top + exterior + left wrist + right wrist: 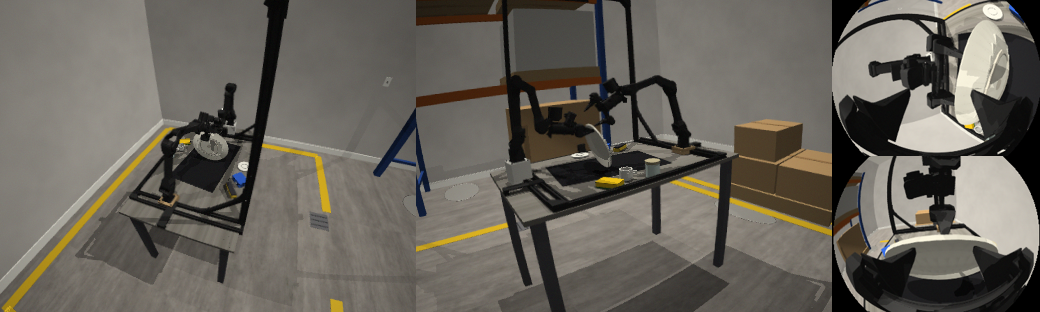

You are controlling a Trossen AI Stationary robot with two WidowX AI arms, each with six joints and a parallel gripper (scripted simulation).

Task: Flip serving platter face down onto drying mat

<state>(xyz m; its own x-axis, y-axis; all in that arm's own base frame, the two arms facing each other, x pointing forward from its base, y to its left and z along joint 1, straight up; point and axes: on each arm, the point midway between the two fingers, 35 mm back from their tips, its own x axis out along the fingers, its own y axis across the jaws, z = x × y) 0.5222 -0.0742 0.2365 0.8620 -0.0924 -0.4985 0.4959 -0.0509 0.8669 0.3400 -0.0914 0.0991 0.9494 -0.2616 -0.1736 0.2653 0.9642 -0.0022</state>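
The white serving platter lies 2 cm to the left of my left hand and 15 cm below it. From my left hand the other things lie so: black drying mat 5 cm to the left, 28 cm below; then small white saucer 29 cm behind, 2 cm to the right, 26 cm below; then mug 26 cm ahead, 4 cm to the left, 25 cm below.
My right gripper is now 9 cm above the white serving platter and 7 cm to the right of it. Round my right hand: yellow sponge 30 cm ahead, 19 cm below; then black drying mat 21 cm below, 10 cm to the left, 1 cm behind; then mug 26 cm ahead, 18 cm below, 10 cm to the left.
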